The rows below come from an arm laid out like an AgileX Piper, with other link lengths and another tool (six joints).
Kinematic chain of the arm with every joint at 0, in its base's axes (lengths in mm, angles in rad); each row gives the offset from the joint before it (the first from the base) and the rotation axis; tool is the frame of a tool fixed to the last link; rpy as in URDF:
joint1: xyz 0 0 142.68 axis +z
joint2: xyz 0 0 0 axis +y
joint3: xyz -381.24 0 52.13 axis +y
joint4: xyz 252.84 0 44.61 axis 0.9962 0 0.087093
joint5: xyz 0 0 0 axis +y
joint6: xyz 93.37 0 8.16 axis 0.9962 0 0.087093
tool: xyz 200.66 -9 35.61 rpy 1.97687 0.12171 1.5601
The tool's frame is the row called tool.
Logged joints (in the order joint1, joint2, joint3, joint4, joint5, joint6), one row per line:
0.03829 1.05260 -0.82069 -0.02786 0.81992 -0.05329
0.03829 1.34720 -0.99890 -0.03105 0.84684 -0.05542
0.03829 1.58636 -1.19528 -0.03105 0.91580 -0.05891
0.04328 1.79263 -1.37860 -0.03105 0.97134 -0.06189
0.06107 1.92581 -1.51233 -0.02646 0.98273 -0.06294
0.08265 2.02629 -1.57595 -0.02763 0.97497 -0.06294
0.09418 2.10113 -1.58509 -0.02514 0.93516 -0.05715
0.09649 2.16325 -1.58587 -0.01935 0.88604 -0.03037
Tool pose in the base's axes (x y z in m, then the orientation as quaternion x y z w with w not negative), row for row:
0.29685 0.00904 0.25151 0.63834 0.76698 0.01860 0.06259
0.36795 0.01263 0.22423 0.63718 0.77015 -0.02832 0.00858
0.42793 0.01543 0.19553 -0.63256 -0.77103 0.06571 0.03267
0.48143 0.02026 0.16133 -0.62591 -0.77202 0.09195 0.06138
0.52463 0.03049 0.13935 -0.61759 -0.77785 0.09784 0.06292
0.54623 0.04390 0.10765 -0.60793 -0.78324 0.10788 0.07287
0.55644 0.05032 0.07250 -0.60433 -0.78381 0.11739 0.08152
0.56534 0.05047 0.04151 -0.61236 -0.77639 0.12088 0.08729
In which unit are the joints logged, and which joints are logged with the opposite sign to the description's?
The joints are logged in radians. Opposite sign: joint4.
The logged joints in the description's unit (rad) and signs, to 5 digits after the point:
0.03829 1.05260 -0.82069 0.02786 0.81992 -0.05329
0.03829 1.34720 -0.99890 0.03105 0.84684 -0.05542
0.03829 1.58636 -1.19528 0.03105 0.91580 -0.05891
0.04328 1.79263 -1.37860 0.03105 0.97134 -0.06189
0.06107 1.92581 -1.51233 0.02646 0.98273 -0.06294
0.08265 2.02629 -1.57595 0.02763 0.97497 -0.06294
0.09418 2.10113 -1.58509 0.02514 0.93516 -0.05715
0.09649 2.16325 -1.58587 0.01935 0.88604 -0.03037

